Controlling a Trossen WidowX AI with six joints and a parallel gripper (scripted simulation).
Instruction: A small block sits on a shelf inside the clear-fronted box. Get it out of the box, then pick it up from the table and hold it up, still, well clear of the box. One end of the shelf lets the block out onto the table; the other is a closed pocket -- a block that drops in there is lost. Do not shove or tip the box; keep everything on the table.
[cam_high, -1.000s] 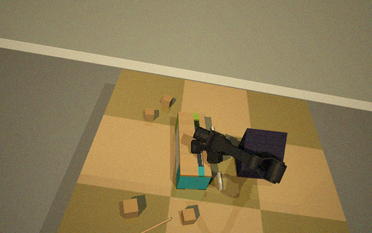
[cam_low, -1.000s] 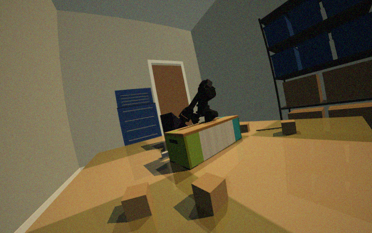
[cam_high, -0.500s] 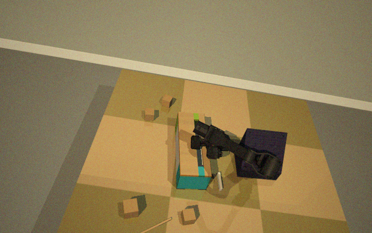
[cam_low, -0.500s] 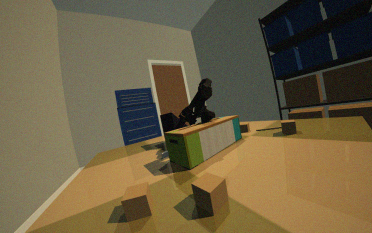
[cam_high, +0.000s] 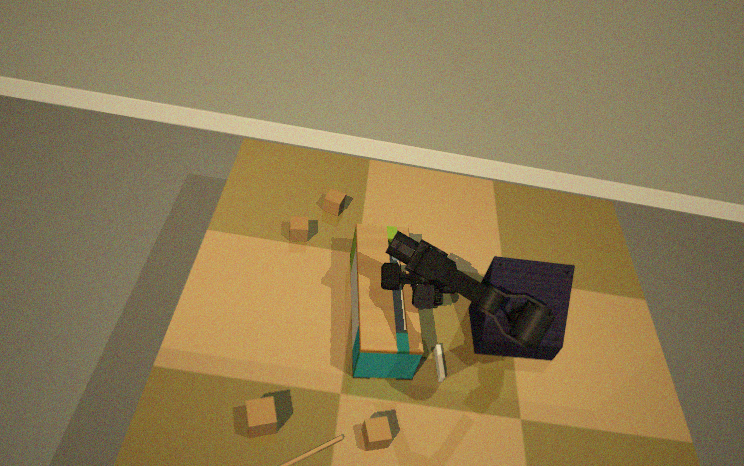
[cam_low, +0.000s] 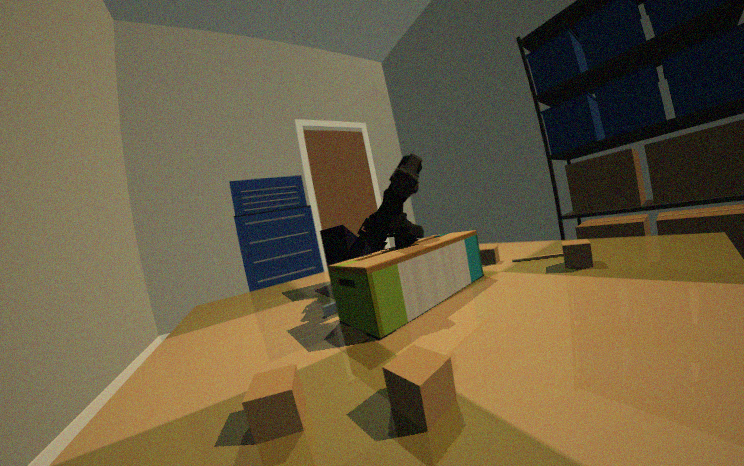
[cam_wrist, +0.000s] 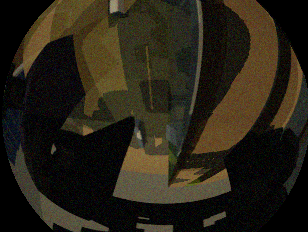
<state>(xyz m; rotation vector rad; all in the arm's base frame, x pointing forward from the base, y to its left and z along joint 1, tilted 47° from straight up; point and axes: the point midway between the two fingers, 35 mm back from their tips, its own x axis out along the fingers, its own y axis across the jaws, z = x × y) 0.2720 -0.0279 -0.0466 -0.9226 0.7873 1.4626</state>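
My gripper tip is 3 cm short of the long box, 2 cm to the right of it and 2 cm above it. Round my gripper tip: wooden rod: 21 cm ahead, 42 cm to the left, 8 cm below.
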